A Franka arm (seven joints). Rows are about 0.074 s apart.
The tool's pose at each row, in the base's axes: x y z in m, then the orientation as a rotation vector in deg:
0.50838 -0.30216 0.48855 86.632 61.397 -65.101
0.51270 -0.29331 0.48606 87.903 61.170 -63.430
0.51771 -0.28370 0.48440 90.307 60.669 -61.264
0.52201 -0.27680 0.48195 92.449 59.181 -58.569
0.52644 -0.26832 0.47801 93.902 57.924 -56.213
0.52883 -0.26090 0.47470 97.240 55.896 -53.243
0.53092 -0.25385 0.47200 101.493 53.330 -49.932
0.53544 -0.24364 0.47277 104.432 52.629 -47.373
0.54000 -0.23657 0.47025 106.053 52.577 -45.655
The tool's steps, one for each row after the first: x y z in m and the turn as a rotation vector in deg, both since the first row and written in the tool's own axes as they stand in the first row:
0.00420 0.00211 -0.00900 -0.063 1.206 1.226
0.00780 0.00489 -0.01898 0.436 3.125 3.023
0.01175 0.00735 -0.02608 0.661 4.592 5.703
0.01735 0.00939 -0.03454 0.595 5.680 7.957
0.02183 0.00976 -0.04172 1.715 7.768 11.191
0.02562 0.01002 -0.04857 3.506 10.331 14.949
0.02682 0.01262 -0.05939 4.457 12.781 16.913
0.03090 0.01529 -0.06669 4.781 14.431 17.911

